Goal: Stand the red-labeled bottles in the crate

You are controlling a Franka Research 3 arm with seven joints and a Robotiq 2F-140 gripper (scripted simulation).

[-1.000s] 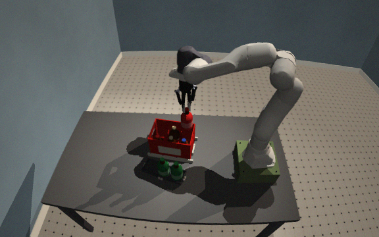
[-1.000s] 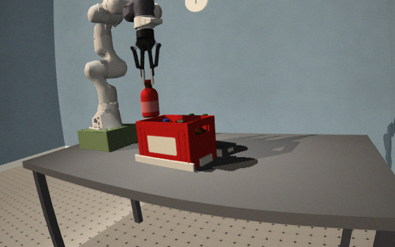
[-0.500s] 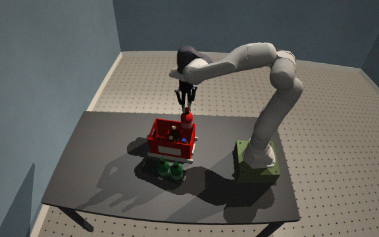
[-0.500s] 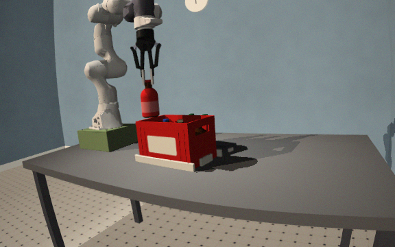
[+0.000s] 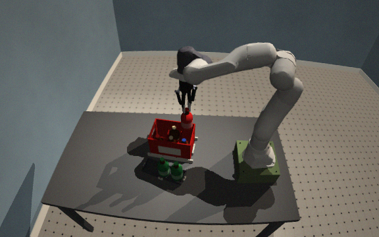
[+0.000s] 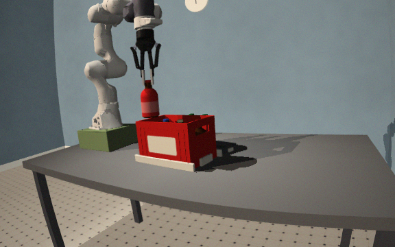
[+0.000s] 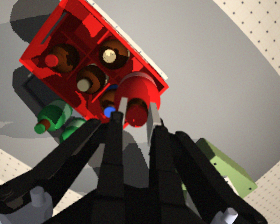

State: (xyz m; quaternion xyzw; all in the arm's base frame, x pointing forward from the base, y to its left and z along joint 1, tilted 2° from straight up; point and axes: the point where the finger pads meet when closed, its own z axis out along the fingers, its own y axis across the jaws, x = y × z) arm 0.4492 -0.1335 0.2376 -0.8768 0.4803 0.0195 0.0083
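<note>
The red-labeled bottle is 90 mm below my hand. From my hand the other things lie so: red crate (90 mm ahead, 40 mm to the left, 270 mm below).
</note>
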